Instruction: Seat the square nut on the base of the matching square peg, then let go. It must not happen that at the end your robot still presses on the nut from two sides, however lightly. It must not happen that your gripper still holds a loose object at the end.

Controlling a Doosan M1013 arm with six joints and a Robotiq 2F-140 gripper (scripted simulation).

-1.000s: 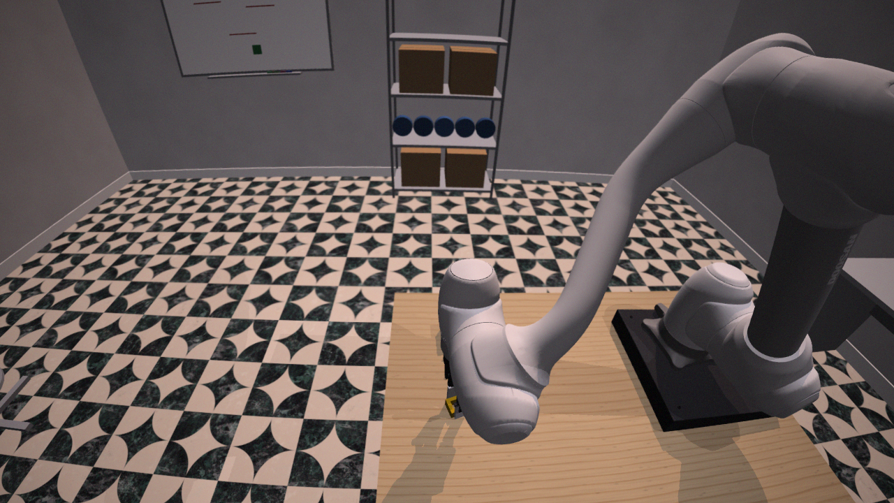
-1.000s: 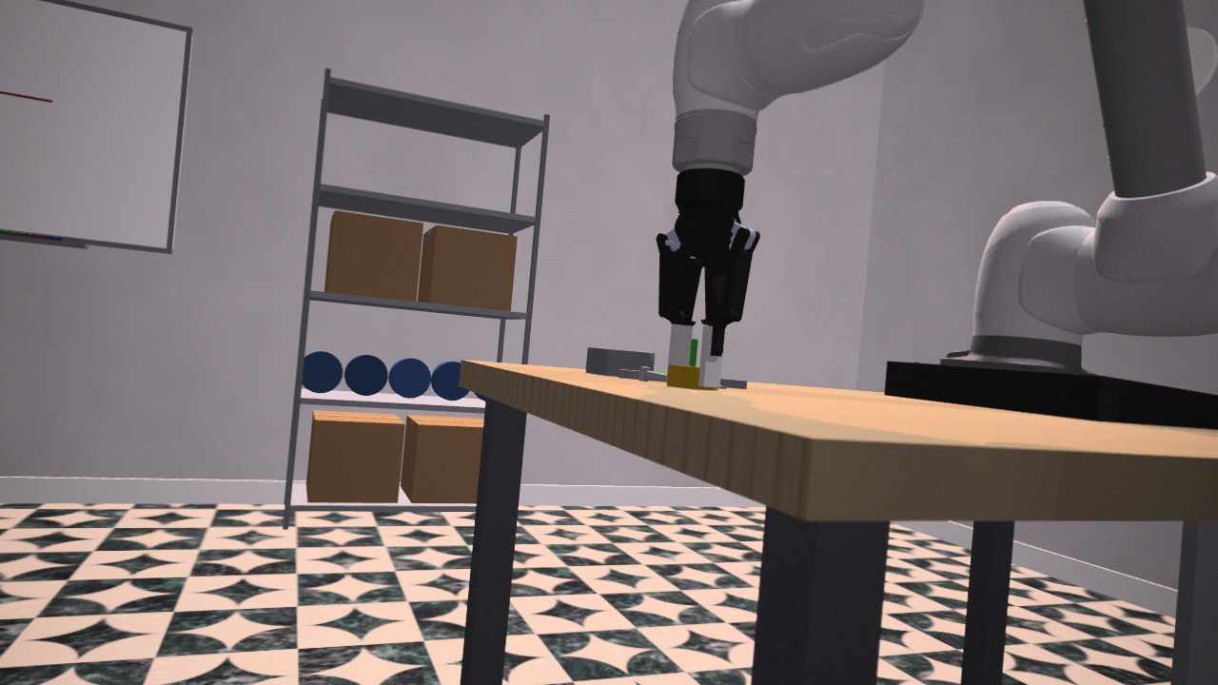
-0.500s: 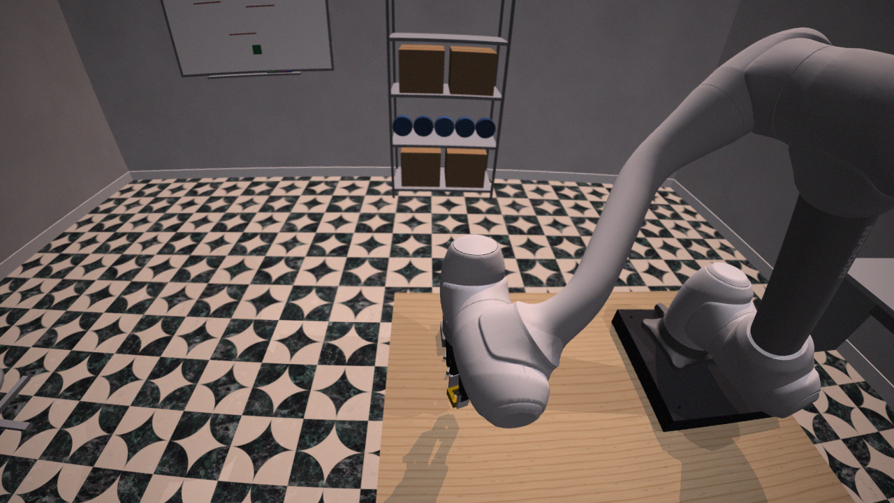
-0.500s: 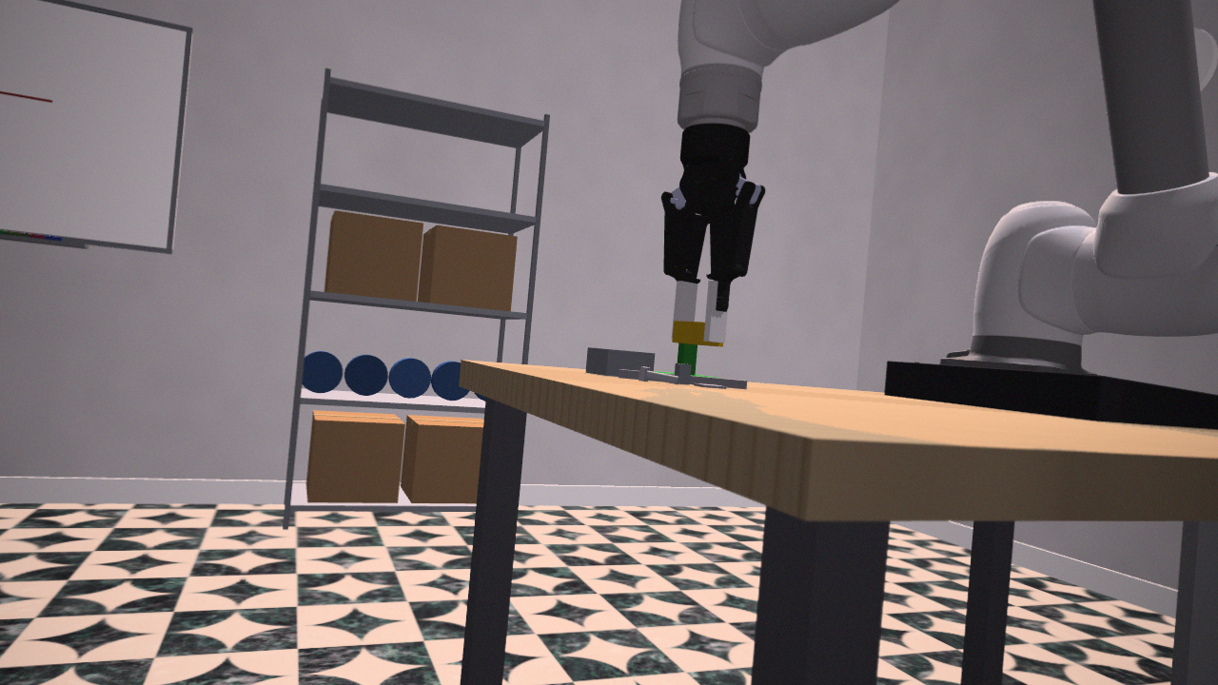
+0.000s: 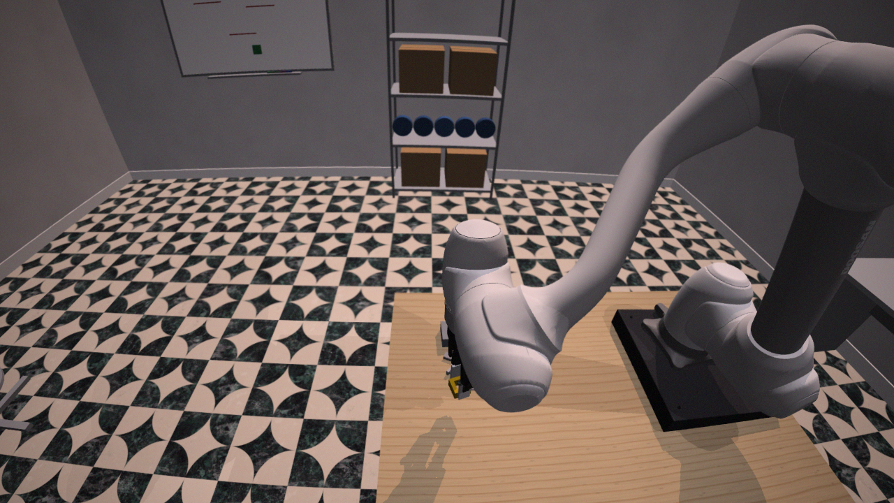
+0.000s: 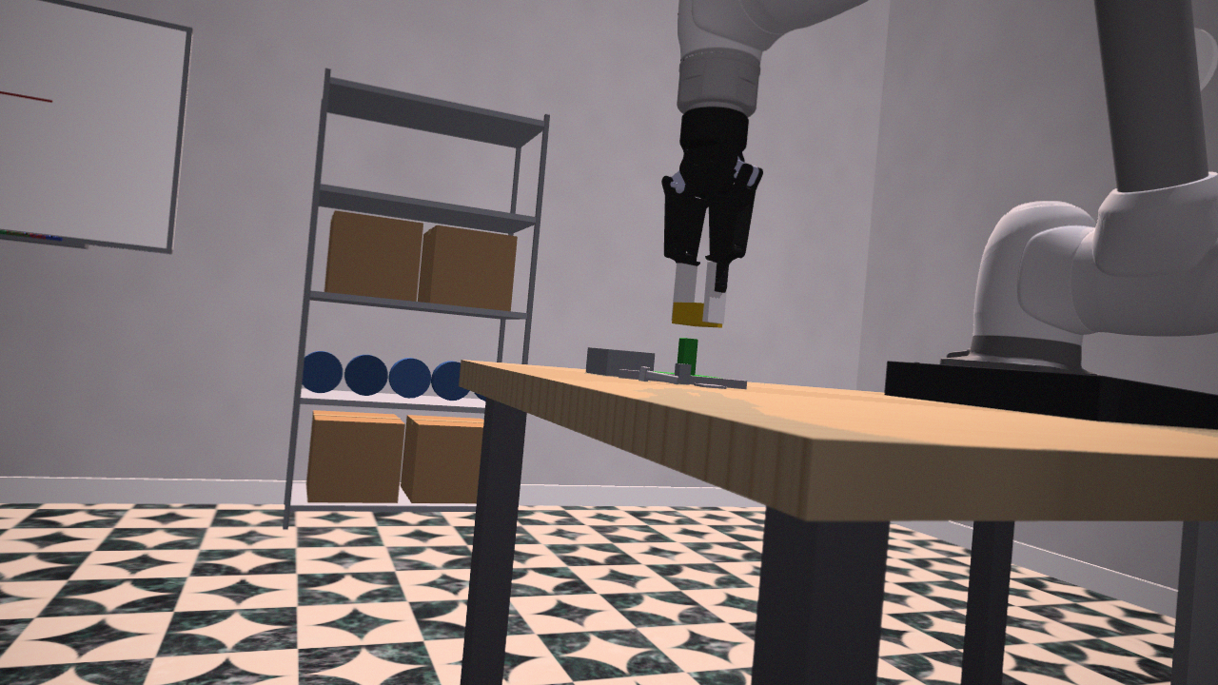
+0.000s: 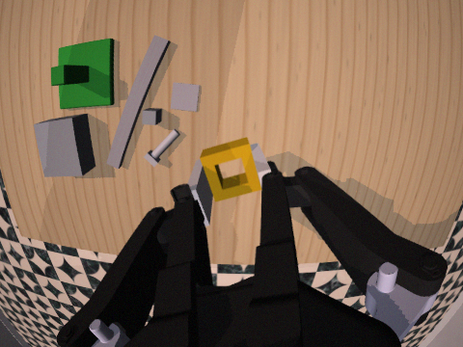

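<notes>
The long grey bar lies 10 cm to the right of my hand, 10 cm below it and 6 cm behind it. Round my hand: grey block 21 cm to the right, 9 cm below, 3 cm behind; then bolt 10 cm below, 8 cm to the right; then square plate 10 cm below, 6 cm behind, 4 cm to the right.
</notes>
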